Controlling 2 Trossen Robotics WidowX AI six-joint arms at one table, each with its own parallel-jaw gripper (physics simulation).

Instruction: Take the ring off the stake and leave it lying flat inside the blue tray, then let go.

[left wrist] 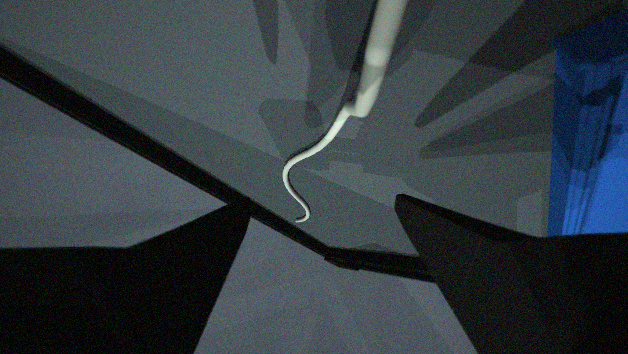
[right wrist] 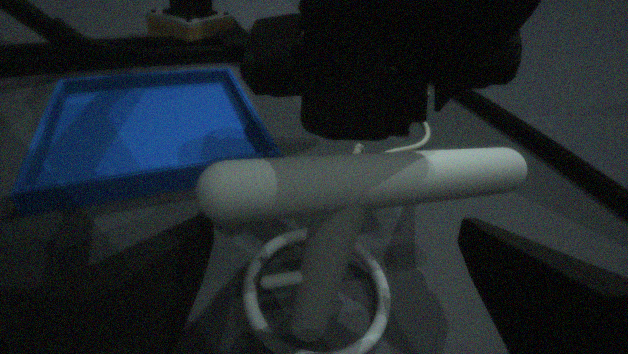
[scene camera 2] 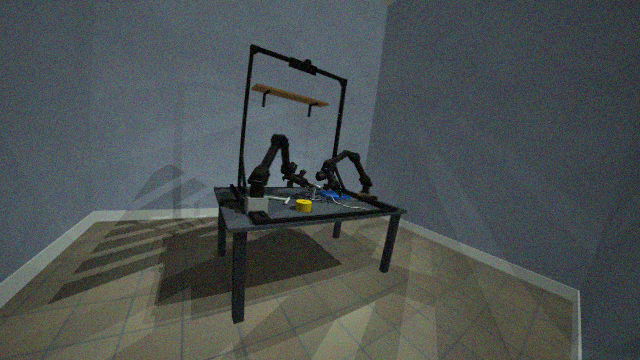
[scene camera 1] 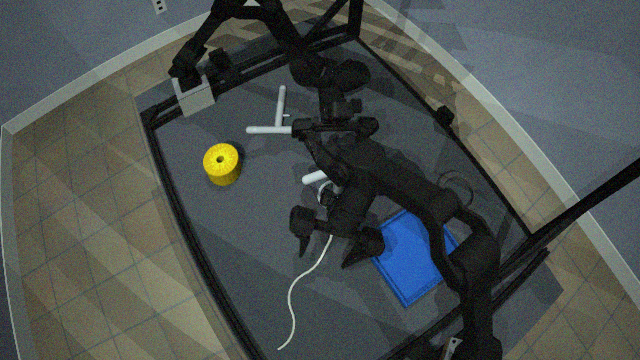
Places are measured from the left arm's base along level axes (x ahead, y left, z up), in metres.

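Pixels of known places: left gripper, fingertip midpoint: [left wrist: 323, 202] [scene camera 2: 340, 196] [scene camera 1: 321, 262]; right gripper, fingertip midpoint: [right wrist: 338, 229] [scene camera 2: 313, 186]; left arm's base at its link origin: [right wrist: 190, 13] [scene camera 2: 365, 192]; right arm's base at its link origin: [scene camera 2: 256, 196] [scene camera 1: 189, 81].
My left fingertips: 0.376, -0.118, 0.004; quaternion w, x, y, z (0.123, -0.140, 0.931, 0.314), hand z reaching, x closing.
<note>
For each thing: its middle in the pictures, then the offset to it from my left fingertips, as dx, dy, dz. "spot": a spot on its surface instead.
- white stake at the middle of its body: [right wrist: 346, 293] [scene camera 1: 330, 187] +0.048, -0.177, -0.024
- white ring at a spot on its surface: [right wrist: 250, 300] spot: +0.005, -0.201, -0.039
- blue tray at the middle of its body: [right wrist: 153, 119] [scene camera 1: 415, 250] [scene camera 2: 333, 194] -0.187, -0.108, -0.039
- white T-shaped piece at a spot on its surface: [scene camera 1: 280, 105] spot: +0.259, -0.357, -0.031
- yellow cylinder at the middle of its body: [scene camera 1: 222, 164] [scene camera 2: 303, 205] +0.313, -0.135, -0.025
- white cord at a spot on its surface: [left wrist: 286, 175] [scene camera 1: 292, 287] spot: +0.039, +0.067, -0.046
The white stake [right wrist: 332, 260] [scene camera 1: 314, 177] stands with a thick crossbar on top and a short side peg. The white ring [right wrist: 250, 300] encircles its post below the crossbar; part of the ring is hidden behind the post. My right gripper [right wrist: 338, 229] is open and empty, with one finger on each side of the stake in the right wrist view. In scene camera 1 my left arm hides much of the stake and ring. My left gripper [scene camera 1: 324, 260] [left wrist: 323, 202] is open and empty beside the tray. The blue tray [scene camera 1: 410, 250] [right wrist: 150, 125] [scene camera 2: 334, 194] holds nothing visible.
Another white T-shaped piece [scene camera 1: 280, 105] lies left of my right gripper in scene camera 1. A yellow cylinder [scene camera 1: 223, 162] [scene camera 2: 303, 205] stands farther left. A white cord [scene camera 1: 290, 295] [left wrist: 286, 175] curves below my left gripper. My left arm crosses over the tray's edge.
</note>
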